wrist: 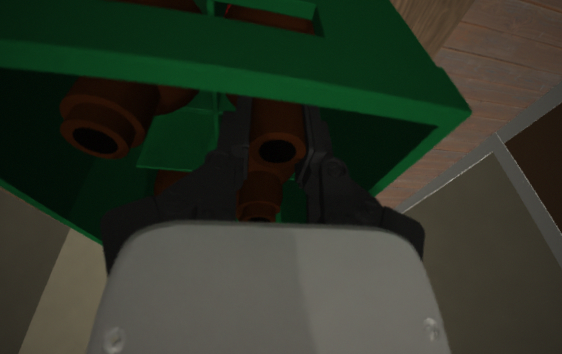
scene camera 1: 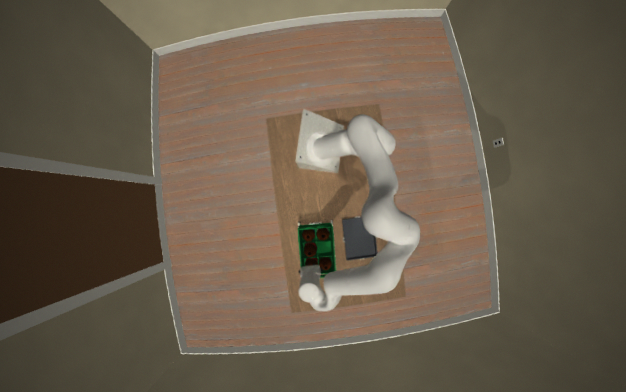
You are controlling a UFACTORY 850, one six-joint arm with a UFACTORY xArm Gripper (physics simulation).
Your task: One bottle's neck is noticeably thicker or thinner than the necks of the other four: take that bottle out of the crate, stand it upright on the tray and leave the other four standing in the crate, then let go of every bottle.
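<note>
The green crate [scene camera 1: 333, 245] [wrist: 150, 65] holds five brown bottles. My gripper [scene camera 1: 311, 265] [wrist: 274, 112] is down at the crate's near-left corner, shut on the neck of the near-left bottle [scene camera 1: 311, 261] [wrist: 277, 130], which stands in its compartment. Its neighbour, the near-right bottle [scene camera 1: 325, 264] [wrist: 107, 112], has a visibly wider neck in the wrist view. The middle-left bottle [scene camera 1: 310, 249] [wrist: 260, 192] stands behind the held one. Two far bottles, the far-left bottle [scene camera 1: 308, 235] and the far-right bottle [scene camera 1: 323, 234], stand upright. The dark tray [scene camera 1: 359, 240] lies right of the crate, bearing no bottle.
The wooden table [scene camera 1: 290, 185] carries the crate and tray. The arm's base [scene camera 1: 320, 117] is at the far end. The forearm [scene camera 1: 365, 280] passes near the tray's near-right corner. In the wrist view, the crate's walls rise close around the fingers.
</note>
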